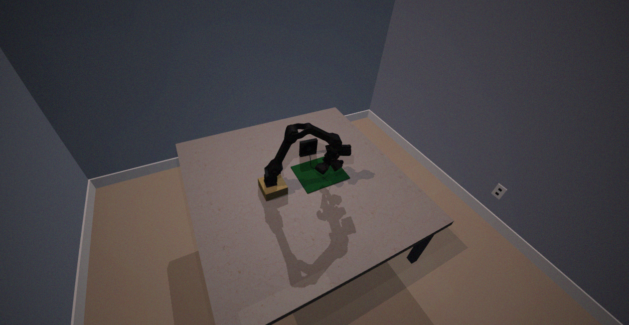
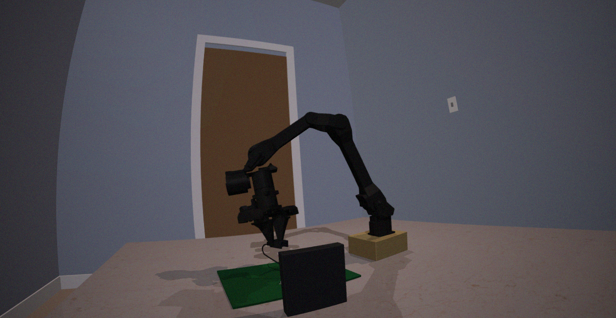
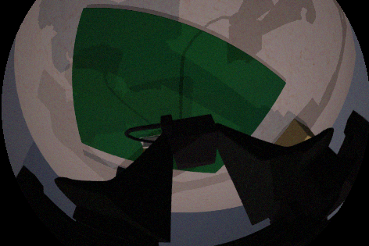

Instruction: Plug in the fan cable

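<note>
My gripper tip is 9 cm above the green board and 5 cm to the right of it. The rest, counted from my gripper tip: black fan plug: 1 cm to the left, 1 cm behind; black fan: 23 cm to the left, 2 cm below; pale four-pin header: 10 cm to the left, 8 cm below, 1 cm ahead.
</note>
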